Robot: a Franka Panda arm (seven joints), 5 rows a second.
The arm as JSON. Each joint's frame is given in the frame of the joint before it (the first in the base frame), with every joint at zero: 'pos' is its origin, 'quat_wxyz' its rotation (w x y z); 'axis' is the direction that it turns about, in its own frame. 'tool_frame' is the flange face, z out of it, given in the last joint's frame.
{
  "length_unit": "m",
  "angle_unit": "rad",
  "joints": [
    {
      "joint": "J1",
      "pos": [
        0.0,
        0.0,
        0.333
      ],
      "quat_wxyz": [
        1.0,
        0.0,
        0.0,
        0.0
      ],
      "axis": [
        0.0,
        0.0,
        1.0
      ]
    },
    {
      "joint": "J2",
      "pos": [
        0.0,
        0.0,
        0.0
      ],
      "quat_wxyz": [
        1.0,
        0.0,
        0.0,
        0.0
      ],
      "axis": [
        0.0,
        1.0,
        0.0
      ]
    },
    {
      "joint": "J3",
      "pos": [
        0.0,
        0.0,
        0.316
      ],
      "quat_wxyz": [
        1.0,
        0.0,
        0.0,
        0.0
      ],
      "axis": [
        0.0,
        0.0,
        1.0
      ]
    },
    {
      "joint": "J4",
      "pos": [
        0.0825,
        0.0,
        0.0
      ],
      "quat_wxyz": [
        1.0,
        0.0,
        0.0,
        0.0
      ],
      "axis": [
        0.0,
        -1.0,
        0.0
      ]
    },
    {
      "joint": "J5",
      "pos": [
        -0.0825,
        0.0,
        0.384
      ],
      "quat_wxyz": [
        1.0,
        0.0,
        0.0,
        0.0
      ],
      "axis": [
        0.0,
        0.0,
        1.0
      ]
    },
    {
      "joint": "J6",
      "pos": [
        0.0,
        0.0,
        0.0
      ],
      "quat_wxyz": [
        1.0,
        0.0,
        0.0,
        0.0
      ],
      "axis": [
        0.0,
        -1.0,
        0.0
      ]
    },
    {
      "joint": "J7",
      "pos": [
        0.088,
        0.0,
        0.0
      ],
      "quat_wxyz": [
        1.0,
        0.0,
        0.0,
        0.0
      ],
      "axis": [
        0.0,
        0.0,
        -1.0
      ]
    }
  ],
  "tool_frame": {
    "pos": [
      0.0,
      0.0,
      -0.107
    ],
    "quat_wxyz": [
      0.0,
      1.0,
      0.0,
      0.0
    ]
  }
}
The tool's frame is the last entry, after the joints.
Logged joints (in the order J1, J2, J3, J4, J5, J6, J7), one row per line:
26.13 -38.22 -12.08 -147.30 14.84 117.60 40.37
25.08 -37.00 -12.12 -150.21 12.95 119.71 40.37
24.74 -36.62 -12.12 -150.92 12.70 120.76 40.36
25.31 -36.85 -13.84 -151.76 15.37 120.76 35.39
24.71 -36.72 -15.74 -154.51 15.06 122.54 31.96
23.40 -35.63 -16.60 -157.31 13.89 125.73 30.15
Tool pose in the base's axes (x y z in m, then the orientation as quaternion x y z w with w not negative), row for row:
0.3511 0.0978 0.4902 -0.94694 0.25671 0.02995 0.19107
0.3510 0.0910 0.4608 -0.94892 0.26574 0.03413 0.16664
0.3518 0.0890 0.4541 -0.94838 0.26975 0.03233 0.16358
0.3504 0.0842 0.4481 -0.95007 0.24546 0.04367 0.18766
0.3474 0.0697 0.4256 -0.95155 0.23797 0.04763 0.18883
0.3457 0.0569 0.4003 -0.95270 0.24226 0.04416 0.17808
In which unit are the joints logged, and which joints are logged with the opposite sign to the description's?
The joints are logged in degrees. Opposite sign: none.
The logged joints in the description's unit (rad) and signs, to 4 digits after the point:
0.4561 -0.6671 -0.2108 -2.5709 0.2590 2.0525 0.7046
0.4377 -0.6458 -0.2115 -2.6217 0.2260 2.0893 0.7046
0.4318 -0.6391 -0.2115 -2.6341 0.2217 2.1077 0.7044
0.4417 -0.6432 -0.2416 -2.6487 0.2683 2.1077 0.6177
0.4313 -0.6409 -0.2747 -2.6967 0.2628 2.1387 0.5578
0.4084 -0.6219 -0.2897 -2.7456 0.2424 2.1944 0.5262

